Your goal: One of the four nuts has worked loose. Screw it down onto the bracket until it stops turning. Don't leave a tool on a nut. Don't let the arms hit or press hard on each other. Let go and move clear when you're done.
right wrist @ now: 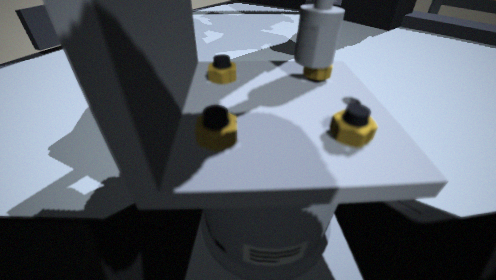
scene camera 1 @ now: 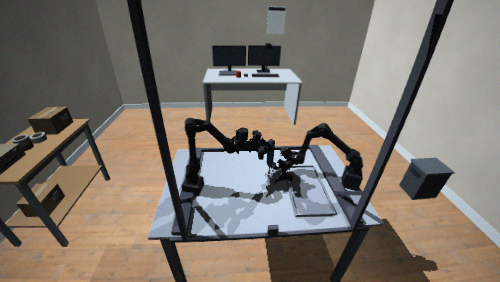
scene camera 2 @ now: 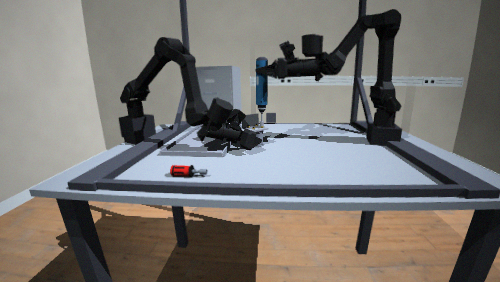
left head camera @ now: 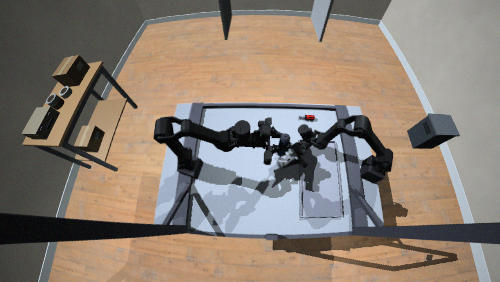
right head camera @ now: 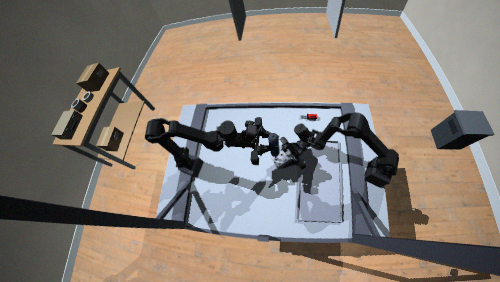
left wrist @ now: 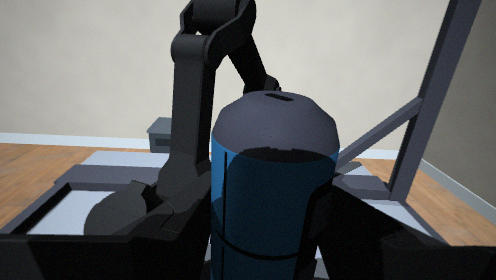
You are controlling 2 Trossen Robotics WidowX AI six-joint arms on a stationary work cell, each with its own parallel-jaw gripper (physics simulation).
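Places are measured from the left arm's base along level axes (x ahead, y left, z up), in centimetres.
Pixels of known places: left gripper, fingertip midpoint: [scene camera 1: 274, 146] [scene camera 2: 255, 70] [left head camera: 289, 141] [right head camera: 278, 141] [left wrist: 261, 182]; right gripper, fingertip midpoint: [right wrist: 266, 175] [scene camera 1: 271, 179] [scene camera 2: 257, 138] [left head camera: 281, 162] [right head camera: 279, 163]; left arm's base, origin of the base link: [scene camera 1: 192, 180] [scene camera 2: 384, 125] [left head camera: 188, 164] [right head camera: 188, 163]; right arm's base, origin of the base link: [scene camera 1: 354, 171] [scene camera 2: 136, 116] [left head camera: 378, 166] [right head camera: 383, 169].
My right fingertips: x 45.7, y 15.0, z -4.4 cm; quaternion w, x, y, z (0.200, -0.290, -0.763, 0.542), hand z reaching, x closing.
Ahead of a thing's pixels: the offset from my right fingertips to its middle. "spot": to the spot under its first point.
My left gripper [scene camera 2: 261, 71] [left wrist: 261, 182] is shut on the handle of a blue nut driver {dx -2.0, dy +0.2, dz +17.0 cm} [scene camera 2: 261, 90] [scene camera 1: 270, 152], which stands upright. In the right wrist view, the driver's grey socket {spot: dx -1.3, dy +0.7, dz +6.1 cm} [right wrist: 320, 37] sits over the far-right brass nut {dx -1.9, dy +0.4, dz +4.8 cm} [right wrist: 318, 73]; the nut's lower part shows below it. The grey bracket {dx +0.5, dy +0.6, dz +6.2 cm} [right wrist: 265, 167] [left head camera: 286, 160] also carries brass nuts at far left [right wrist: 222, 73], near left [right wrist: 217, 132] and near right [right wrist: 353, 129], with dark stud ends above them. My right gripper [right wrist: 270, 245] is shut on the bracket's round base {dx +0.5, dy +0.6, dz +1.6 cm} [right wrist: 272, 227]. Its fingertips are dark and partly out of view.
A red-handled tool {dx +9.0, dy +31.6, dz -0.7 cm} [scene camera 2: 181, 171] [left head camera: 310, 117] [right head camera: 312, 116] lies on the table, away from the bracket. A shallow rectangular tray {spot: dx +25.7, dy -23.1, dz -1.3 cm} [scene camera 1: 315, 216] [left head camera: 320, 218] lies beside the right arm. The two grippers are close together, the left one above the right.
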